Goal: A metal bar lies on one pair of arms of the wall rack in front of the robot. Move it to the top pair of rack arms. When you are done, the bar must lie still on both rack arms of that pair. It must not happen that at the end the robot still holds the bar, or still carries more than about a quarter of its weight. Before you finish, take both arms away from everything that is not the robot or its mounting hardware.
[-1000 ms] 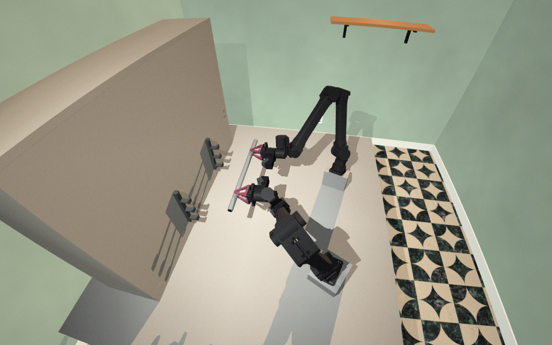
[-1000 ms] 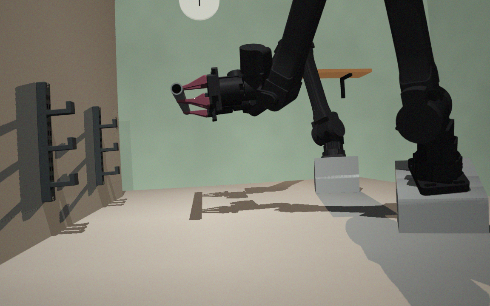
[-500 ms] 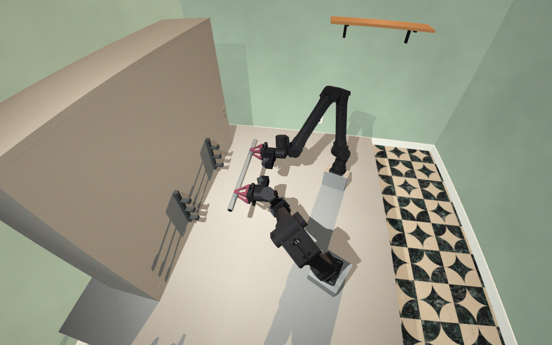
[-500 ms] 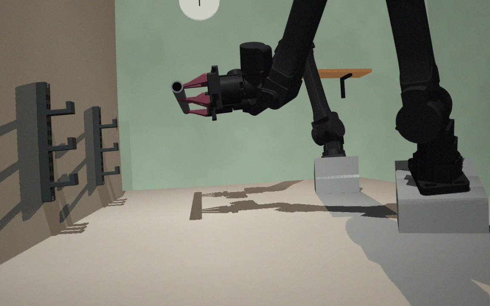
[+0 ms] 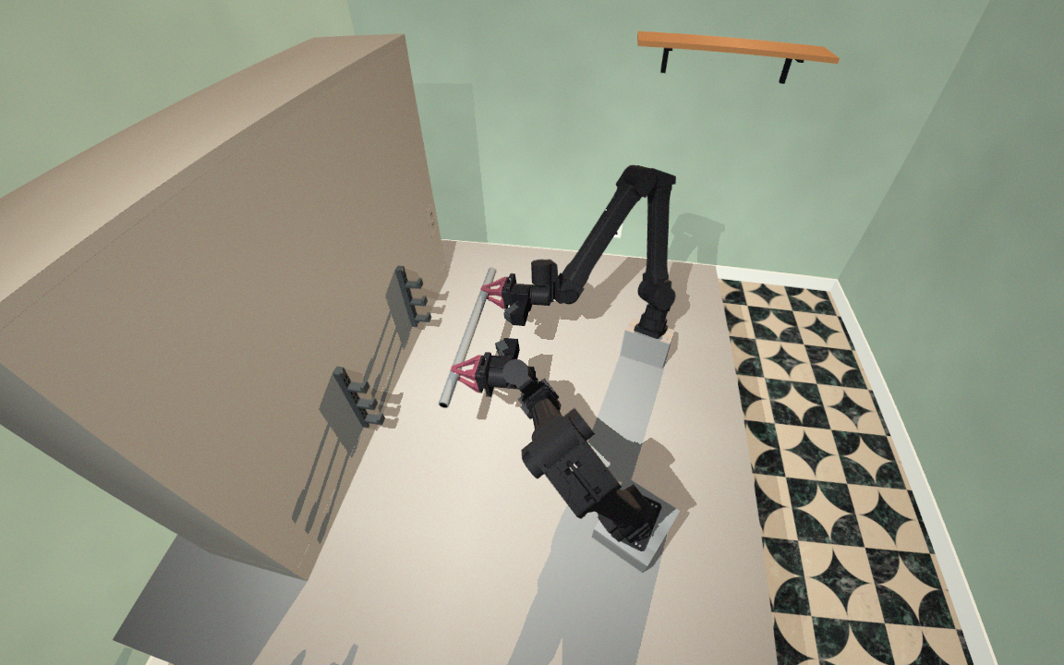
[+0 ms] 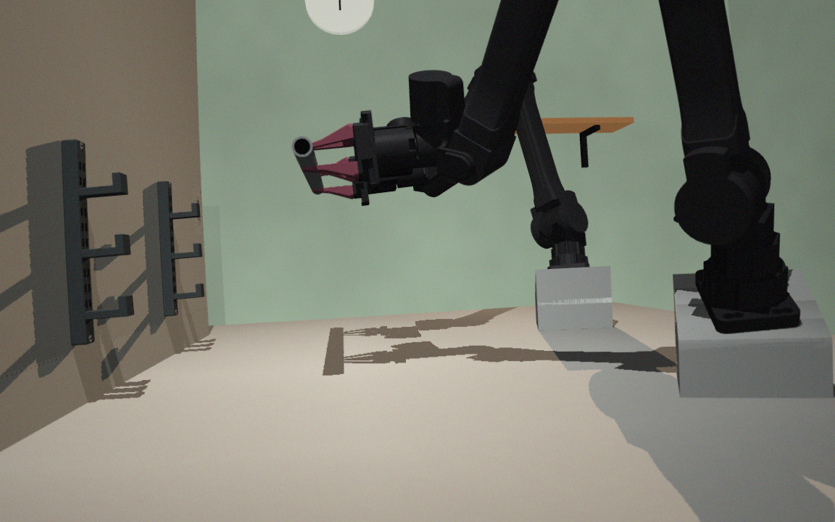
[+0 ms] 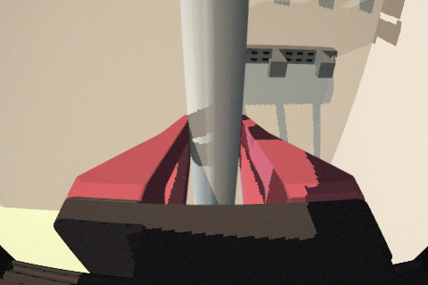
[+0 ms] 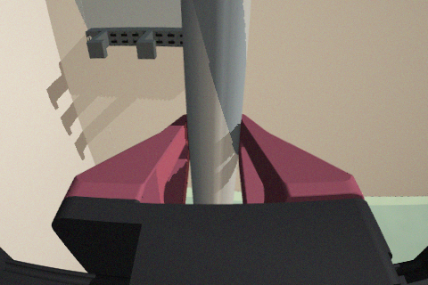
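The grey metal bar lies 150 mm to the right of my left hand and 10 mm ahead of it. Also, from my left hand: tall tan wall panel: 450 mm ahead, 150 mm above, 90 mm to the right.
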